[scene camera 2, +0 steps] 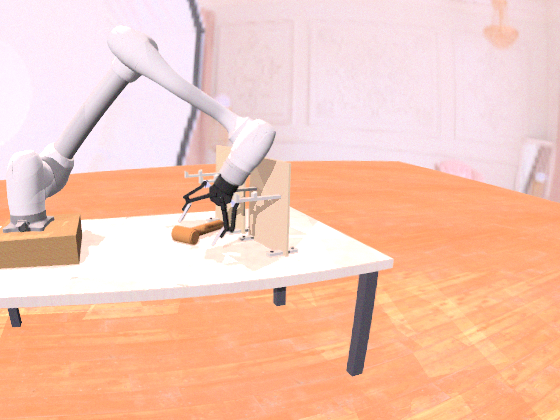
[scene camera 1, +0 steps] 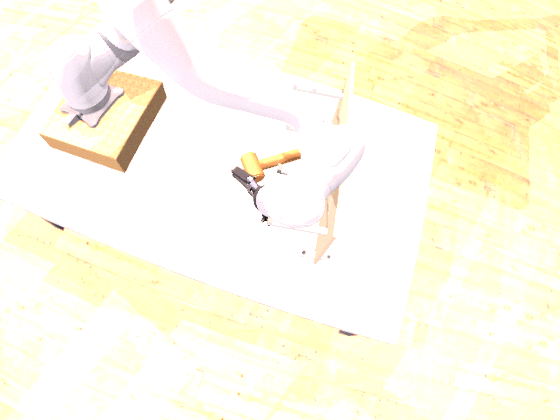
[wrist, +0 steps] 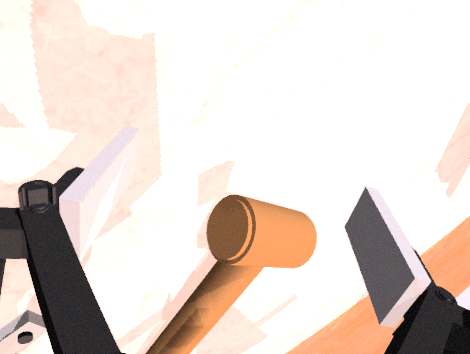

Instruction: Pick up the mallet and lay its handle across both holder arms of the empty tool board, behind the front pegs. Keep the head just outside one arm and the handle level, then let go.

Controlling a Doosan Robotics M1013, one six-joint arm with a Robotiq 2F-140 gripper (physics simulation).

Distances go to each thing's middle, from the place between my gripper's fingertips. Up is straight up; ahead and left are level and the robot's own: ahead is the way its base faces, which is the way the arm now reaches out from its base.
Now: hand 180 mm to the right of the orange mallet (scene camera 1: 249, 160), 40 mm above it and 30 mm short of it.
